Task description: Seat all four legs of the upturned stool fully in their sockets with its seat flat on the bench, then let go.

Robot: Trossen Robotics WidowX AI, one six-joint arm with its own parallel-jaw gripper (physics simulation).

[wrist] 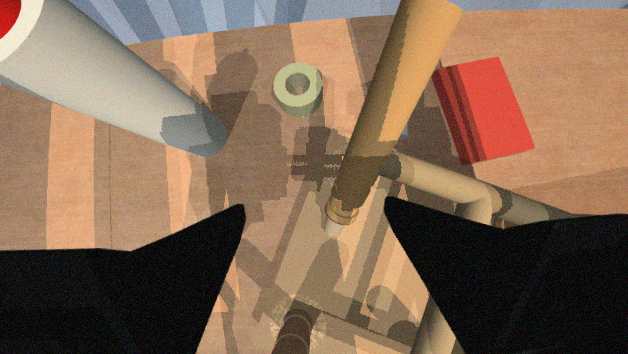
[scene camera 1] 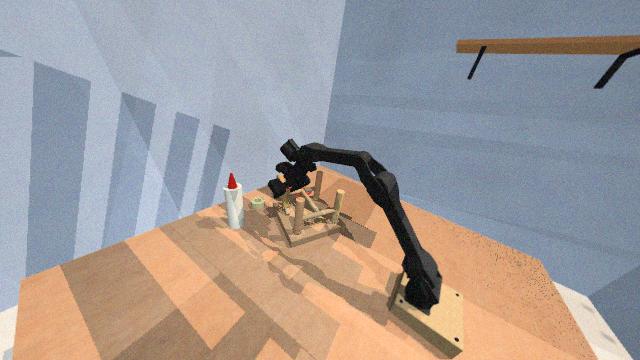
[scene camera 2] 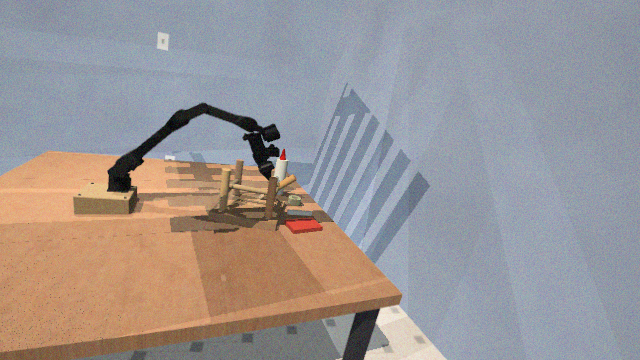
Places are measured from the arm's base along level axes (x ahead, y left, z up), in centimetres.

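Pixels of known places: gripper, fingertip midpoint: [wrist: 315, 207] [scene camera 1: 282, 194] [scene camera 2: 268, 177]; arm's base, link origin: [scene camera 1: 418, 298] [scene camera 2: 118, 189].
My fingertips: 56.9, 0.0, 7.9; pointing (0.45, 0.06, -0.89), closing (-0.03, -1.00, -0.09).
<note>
For each thing: its top centre in the pictures, then the offset to it from my fingertips, as dx, dy, dz. Level surfaces: height alone.
- bench, surface height: dz -13.4
- white glue bottle, top centre: [scene camera 1: 231, 173] [scene camera 2: 284, 148] +10.8, +15.3, +10.7
- green ring, top centre: [wrist: 297, 83] [scene camera 2: 295, 197] [scene camera 1: 257, 200] +15.4, +1.4, -10.3
- red block, top centre: [wrist: 486, 106] [scene camera 2: 303, 223] +10.6, -22.9, -11.7
The stool's seat [scene camera 1: 320, 234] [wrist: 296, 254] lies upside down on the bench [scene camera 1: 150, 295] [scene camera 2: 150, 270]. Three legs [scene camera 1: 299, 215] [scene camera 1: 338, 206] [scene camera 1: 319, 185] stand upright from it, joined by rungs [scene camera 1: 320, 214] [wrist: 445, 184]. The fourth leg [scene camera 2: 286, 182] [wrist: 395, 90] leans outward on the side by the glue bottle. In the wrist view its pale lower tip shows above the seat, out of a socket. My gripper [scene camera 2: 270, 175] [wrist: 315, 207] is open and empty, low over the stool by the leaning leg. In the wrist view that leg's lower end shows between and beyond the fingertips. The arm partly hides it in scene camera 1.
A white glue bottle [scene camera 1: 234, 209] [wrist: 110, 85] with a red tip stands beside the stool. A green ring [scene camera 2: 294, 202] [wrist: 300, 102] and a red block [scene camera 2: 304, 226] [wrist: 500, 110] lie near the bench's far edge. A wall shelf [scene camera 1: 550, 46] is high at the right.
</note>
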